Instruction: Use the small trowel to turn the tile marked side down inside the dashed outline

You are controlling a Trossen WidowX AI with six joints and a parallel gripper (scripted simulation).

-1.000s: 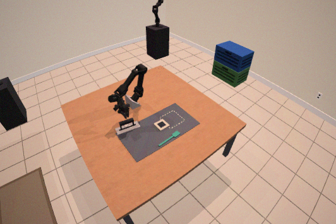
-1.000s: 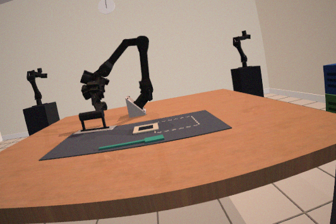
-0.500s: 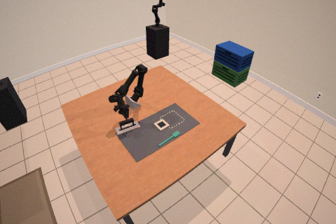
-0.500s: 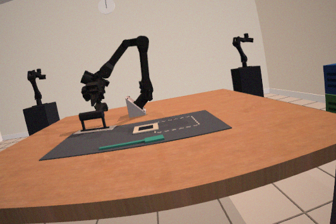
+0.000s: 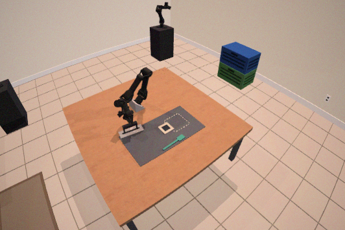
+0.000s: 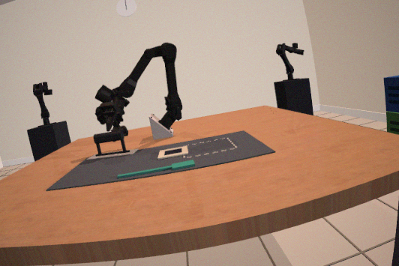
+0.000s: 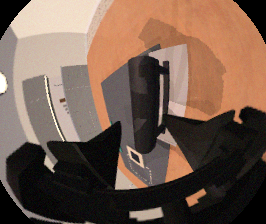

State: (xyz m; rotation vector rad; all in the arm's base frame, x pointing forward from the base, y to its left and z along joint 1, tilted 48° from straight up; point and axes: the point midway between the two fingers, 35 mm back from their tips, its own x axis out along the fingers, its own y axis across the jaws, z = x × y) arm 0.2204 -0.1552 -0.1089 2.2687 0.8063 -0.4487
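Right now my gripper tip is 190 mm to the right of the mat, 150 mm short of it and 90 mm above it. Also, from my gripper tip: flat tool (290 mm ahead, 220 mm to the left, 70 mm below); tile (240 mm to the left, 140 mm ahead, 70 mm below).
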